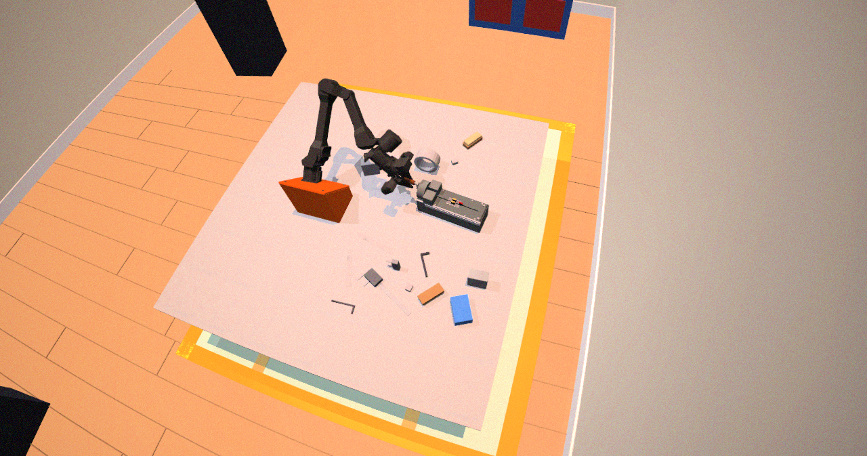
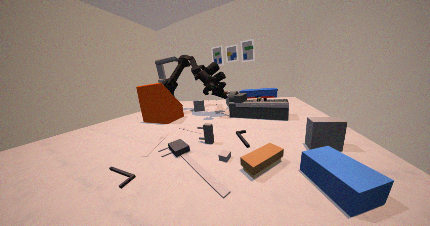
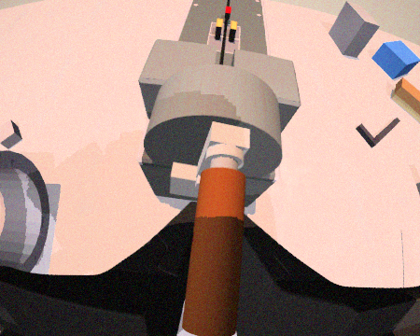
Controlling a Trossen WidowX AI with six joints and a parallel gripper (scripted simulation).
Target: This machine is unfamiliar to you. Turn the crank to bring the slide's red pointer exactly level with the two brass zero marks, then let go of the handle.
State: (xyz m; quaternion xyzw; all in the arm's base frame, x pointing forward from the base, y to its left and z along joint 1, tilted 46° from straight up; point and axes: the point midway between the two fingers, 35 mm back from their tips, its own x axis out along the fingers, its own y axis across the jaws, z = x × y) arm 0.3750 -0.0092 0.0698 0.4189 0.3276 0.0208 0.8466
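The crank handle is 30 mm above my gripper tip and 20 mm behind it. The rest, counted from my gripper tip: red pointer 190 mm ahead, 50 mm to the right, 10 mm below; blue block 430 mm to the right, 240 mm ahead, 70 mm below.
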